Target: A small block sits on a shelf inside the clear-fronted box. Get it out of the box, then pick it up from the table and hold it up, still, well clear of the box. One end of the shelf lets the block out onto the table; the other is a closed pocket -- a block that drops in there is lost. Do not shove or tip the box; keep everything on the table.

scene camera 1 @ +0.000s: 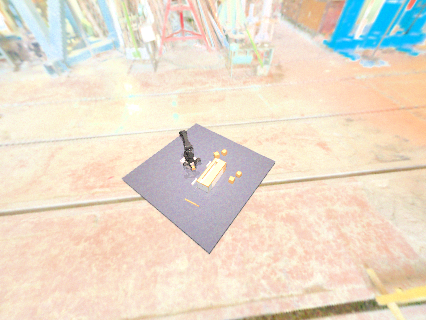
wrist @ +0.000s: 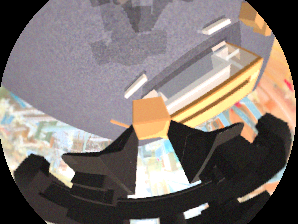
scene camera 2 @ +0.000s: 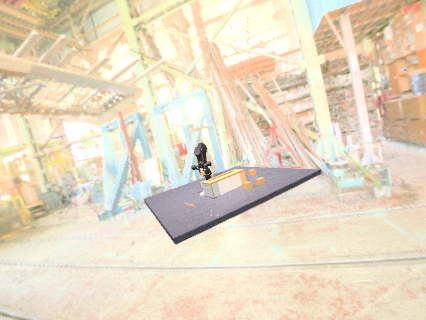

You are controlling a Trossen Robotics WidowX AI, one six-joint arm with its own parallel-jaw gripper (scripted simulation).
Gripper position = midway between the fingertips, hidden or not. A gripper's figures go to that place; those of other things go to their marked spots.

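Scene:
Clear-fronted box (wrist: pixel 205 89): 21 cm from the lens. The marked spots on this box and on a small orange block (wrist: pixel 150 119) are 17 cm apart. My gripper (wrist: pixel 150 123) is 10 cm from the lens, the small orange block 7 cm from the lens.

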